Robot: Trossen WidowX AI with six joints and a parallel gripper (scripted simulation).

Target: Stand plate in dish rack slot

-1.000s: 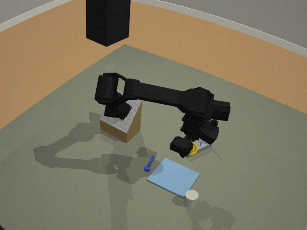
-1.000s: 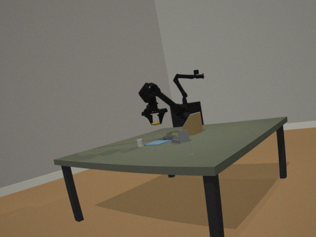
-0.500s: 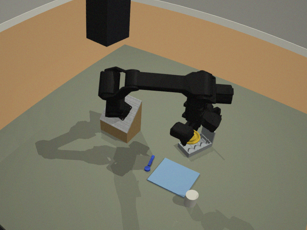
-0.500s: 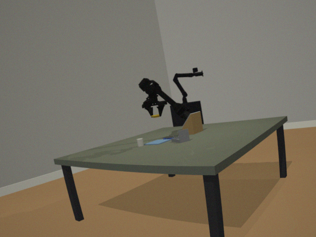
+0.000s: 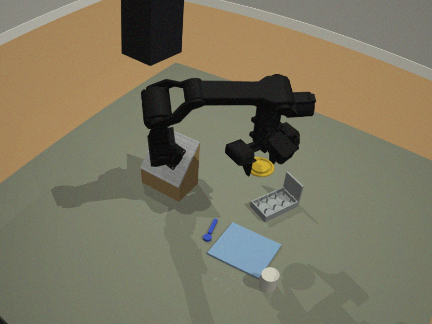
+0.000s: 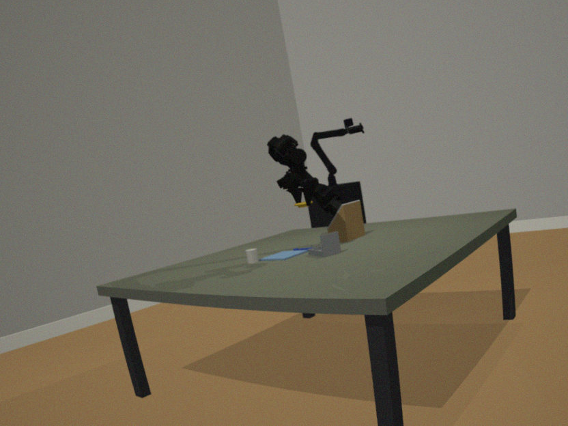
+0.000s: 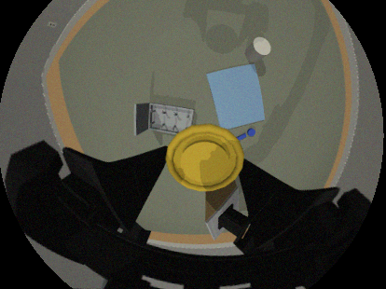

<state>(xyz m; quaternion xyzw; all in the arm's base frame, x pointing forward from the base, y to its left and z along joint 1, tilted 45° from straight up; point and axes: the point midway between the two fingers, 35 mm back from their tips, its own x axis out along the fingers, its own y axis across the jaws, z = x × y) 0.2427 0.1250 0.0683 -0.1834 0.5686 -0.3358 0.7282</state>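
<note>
My gripper tip is now 20 mm short of the grey dish rack, 90 mm to the right of it and 160 mm above it. Round my gripper tip: blue spoon 50 mm behind, 110 mm to the right, 180 mm below; then light blue mat 50 mm ahead, 100 mm to the right, 180 mm below; then yellow plate 10 mm above.
</note>
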